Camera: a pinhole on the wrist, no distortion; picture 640 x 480 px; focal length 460.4 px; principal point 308.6 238.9 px. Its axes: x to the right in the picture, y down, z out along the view. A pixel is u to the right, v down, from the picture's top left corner.
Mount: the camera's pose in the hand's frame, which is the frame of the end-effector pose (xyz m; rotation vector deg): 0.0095 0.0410 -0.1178 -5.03 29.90 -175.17
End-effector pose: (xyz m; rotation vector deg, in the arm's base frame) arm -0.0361 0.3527 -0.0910 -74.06 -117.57 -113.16
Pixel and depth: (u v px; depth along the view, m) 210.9 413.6 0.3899
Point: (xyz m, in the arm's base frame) -0.1379 0.6117 -0.2504
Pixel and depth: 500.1 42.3 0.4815
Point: 0.3221 0.6001 -0.2086
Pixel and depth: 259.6 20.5 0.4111
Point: 0.1363 0.6561 -0.0444
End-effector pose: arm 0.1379 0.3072 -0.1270 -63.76 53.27 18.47
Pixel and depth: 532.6 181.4 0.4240
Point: 0.2202 0.5868 0.0817
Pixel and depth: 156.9 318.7 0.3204
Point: 0.3680 0.3680 -0.1420
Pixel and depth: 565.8 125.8 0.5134
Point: 0.2046 0.7169 0.1334
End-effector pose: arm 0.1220 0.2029 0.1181 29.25 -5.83 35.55
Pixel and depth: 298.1 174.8 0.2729
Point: 0.1642 0.1369 0.2523
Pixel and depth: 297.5 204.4 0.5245
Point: 0.2433 -0.0233 0.4295
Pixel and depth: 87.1 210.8 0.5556
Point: 0.4542 0.1030 0.5029
